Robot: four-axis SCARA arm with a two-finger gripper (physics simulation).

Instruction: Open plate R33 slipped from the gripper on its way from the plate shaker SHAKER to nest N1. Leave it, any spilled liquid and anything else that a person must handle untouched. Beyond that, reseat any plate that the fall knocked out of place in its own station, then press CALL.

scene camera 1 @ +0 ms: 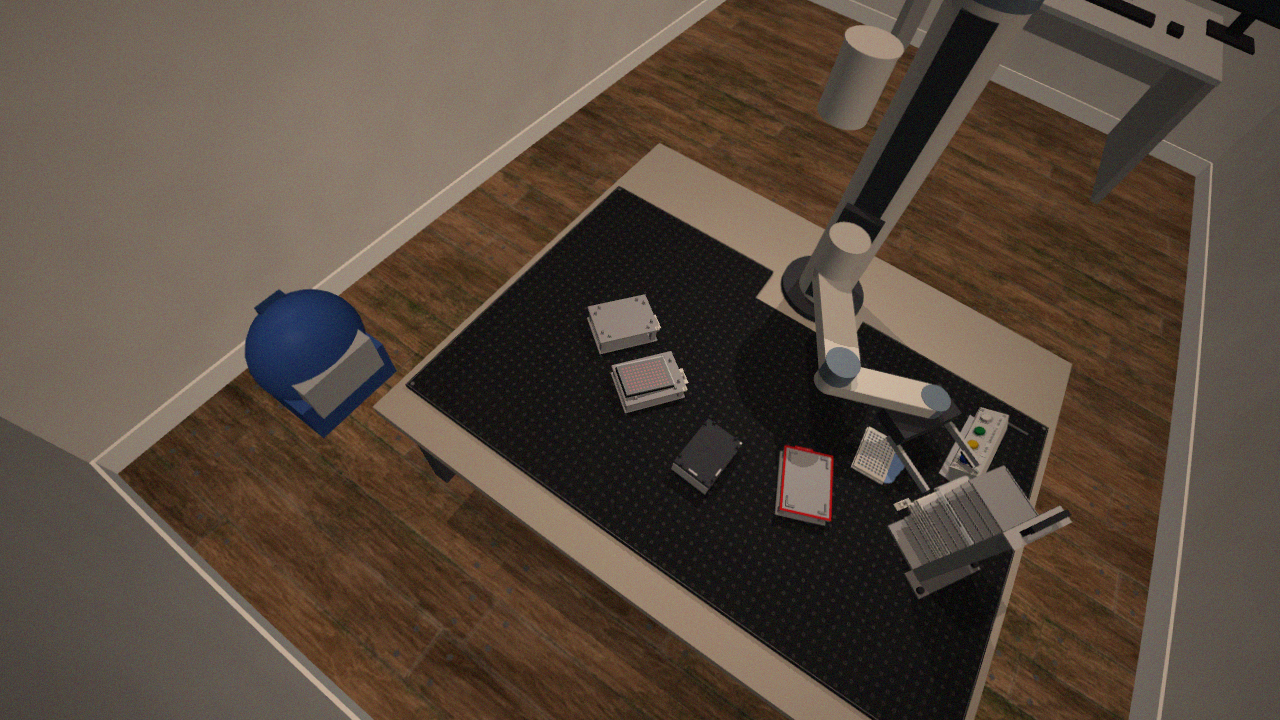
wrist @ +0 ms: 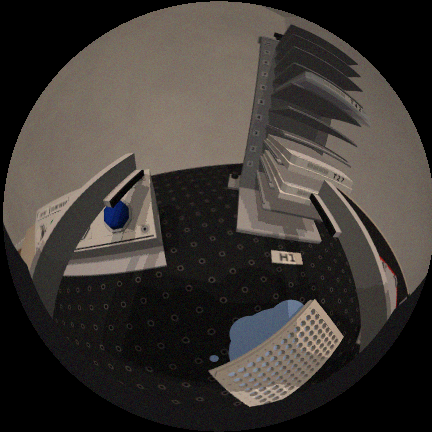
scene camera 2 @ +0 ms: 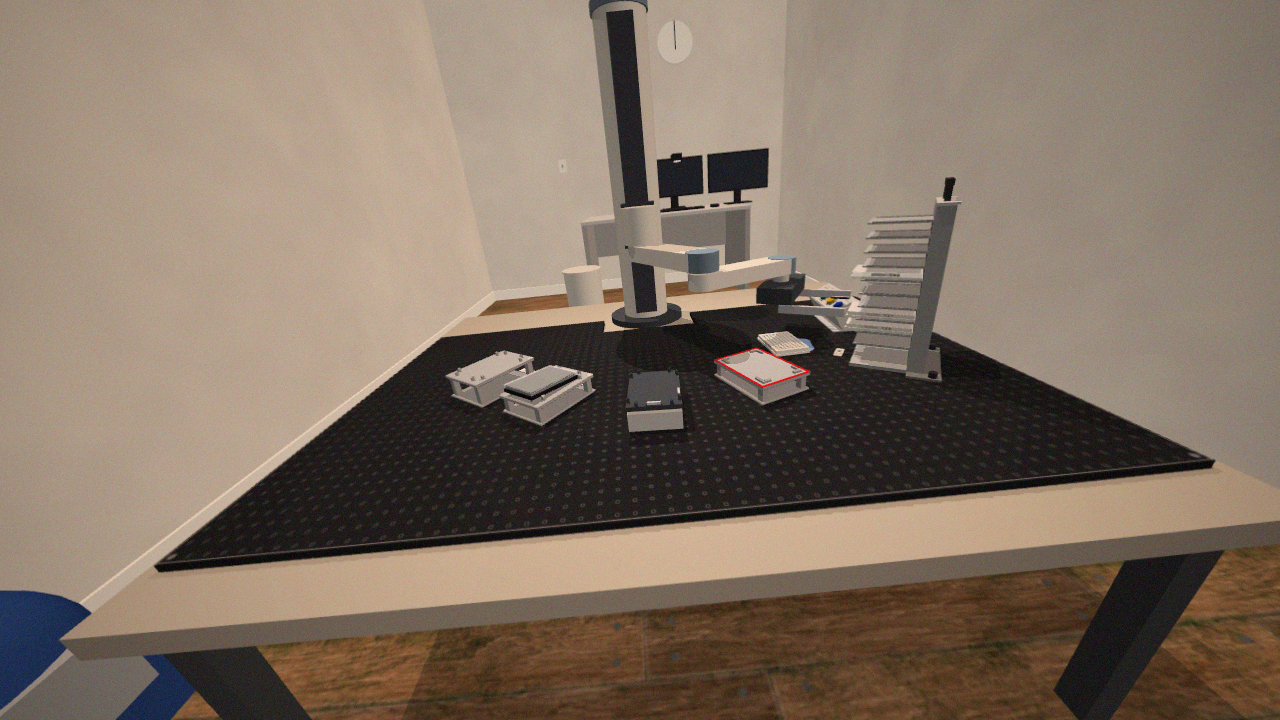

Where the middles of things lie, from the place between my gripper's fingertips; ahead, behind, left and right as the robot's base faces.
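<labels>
Red-rimmed plate (scene camera 1: 805, 479), 180 mm ahead of my hand, 280 mm to the right of it, 60 mm below it. Dark shaker (scene camera 2: 654, 402), 260 mm ahead of my hand, 510 mm to the right of it, 70 mm below it.
</labels>
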